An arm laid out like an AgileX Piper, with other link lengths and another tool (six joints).
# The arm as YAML. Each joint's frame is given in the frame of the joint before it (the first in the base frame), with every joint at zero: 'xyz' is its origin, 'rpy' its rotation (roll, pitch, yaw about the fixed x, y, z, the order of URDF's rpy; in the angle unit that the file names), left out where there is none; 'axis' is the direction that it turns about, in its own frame. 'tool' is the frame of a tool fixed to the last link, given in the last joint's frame.
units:
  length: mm
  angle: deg
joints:
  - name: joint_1
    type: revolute
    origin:
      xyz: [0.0, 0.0, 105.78]
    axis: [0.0, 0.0, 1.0]
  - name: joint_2
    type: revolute
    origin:
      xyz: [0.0, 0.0, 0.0]
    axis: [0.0, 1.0, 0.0]
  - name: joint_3
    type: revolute
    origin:
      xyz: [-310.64, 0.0, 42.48]
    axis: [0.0, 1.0, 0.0]
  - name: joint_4
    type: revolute
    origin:
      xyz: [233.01, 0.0, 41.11]
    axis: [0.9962, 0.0, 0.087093]
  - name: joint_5
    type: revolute
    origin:
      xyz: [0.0, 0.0, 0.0]
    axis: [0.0, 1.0, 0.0]
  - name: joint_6
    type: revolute
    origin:
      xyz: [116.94, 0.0, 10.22]
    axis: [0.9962, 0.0, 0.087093]
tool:
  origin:
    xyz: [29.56, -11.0, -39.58]
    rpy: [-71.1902, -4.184, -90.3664]
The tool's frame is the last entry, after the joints.
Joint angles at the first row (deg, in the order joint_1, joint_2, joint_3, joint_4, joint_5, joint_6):
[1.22, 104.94, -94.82, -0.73, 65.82, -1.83]
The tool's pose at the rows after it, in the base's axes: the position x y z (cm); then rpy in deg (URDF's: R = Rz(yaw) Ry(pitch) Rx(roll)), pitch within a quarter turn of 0, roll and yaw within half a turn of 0:
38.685 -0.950 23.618 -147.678 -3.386 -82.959
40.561 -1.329 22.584 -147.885 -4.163 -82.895
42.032 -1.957 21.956 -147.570 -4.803 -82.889
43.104 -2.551 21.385 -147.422 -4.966 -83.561
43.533 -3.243 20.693 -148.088 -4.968 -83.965
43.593 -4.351 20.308 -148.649 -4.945 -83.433
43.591 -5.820 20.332 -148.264 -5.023 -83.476
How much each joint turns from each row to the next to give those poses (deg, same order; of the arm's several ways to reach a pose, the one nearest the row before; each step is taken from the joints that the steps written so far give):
[-0.24, 4.45, -4.64, -0.65, 0.47, -0.24]
[-0.30, 3.98, -3.99, -0.70, 0.12, -0.31]
[-0.68, 2.97, -3.51, -0.37, 0.13, -0.72]
[-0.74, 2.37, -2.78, -0.11, 0.24, -0.09]
[-0.88, 1.44, -0.93, 0.06, 0.13, -0.45]
[-1.46, 0.54, -0.05, 0.60, 0.00, -2.10]
[-1.94, 0.00, -0.05, 0.65, -0.39, -2.09]

